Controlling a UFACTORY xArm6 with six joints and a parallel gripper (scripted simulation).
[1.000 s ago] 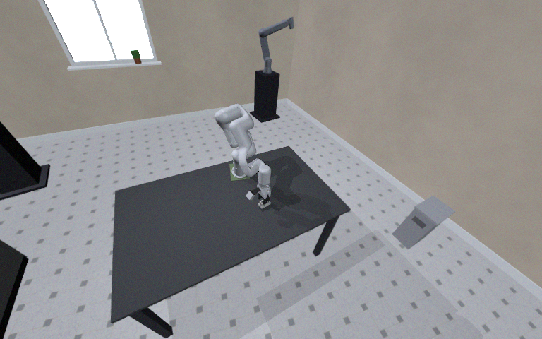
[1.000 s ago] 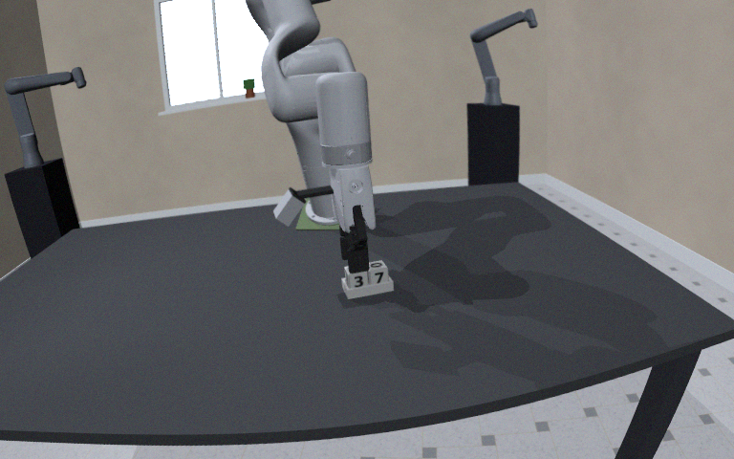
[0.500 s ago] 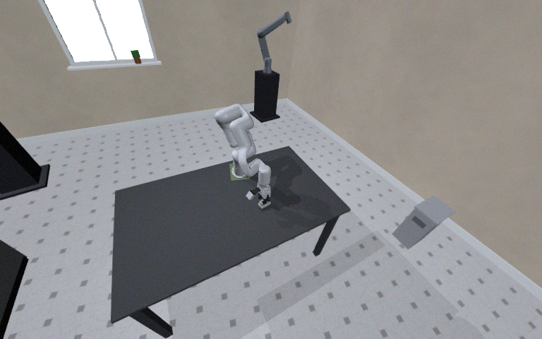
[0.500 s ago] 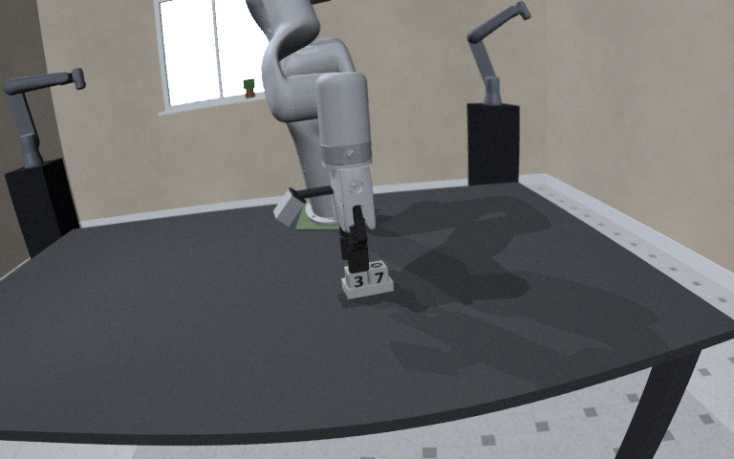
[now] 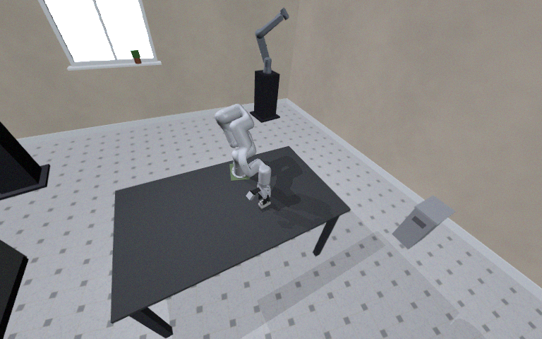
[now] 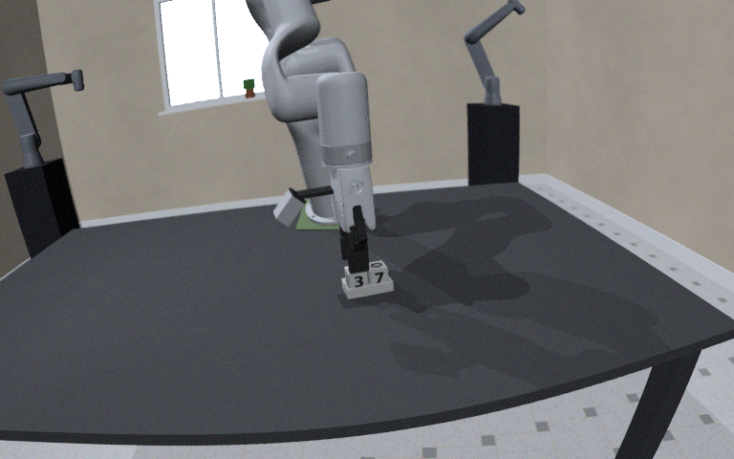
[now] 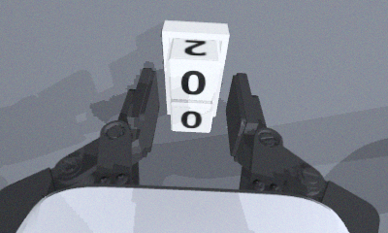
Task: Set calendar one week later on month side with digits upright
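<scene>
Right now the white calendar tray is 20 mm to the left of my hand and 60 mm below it.
</scene>
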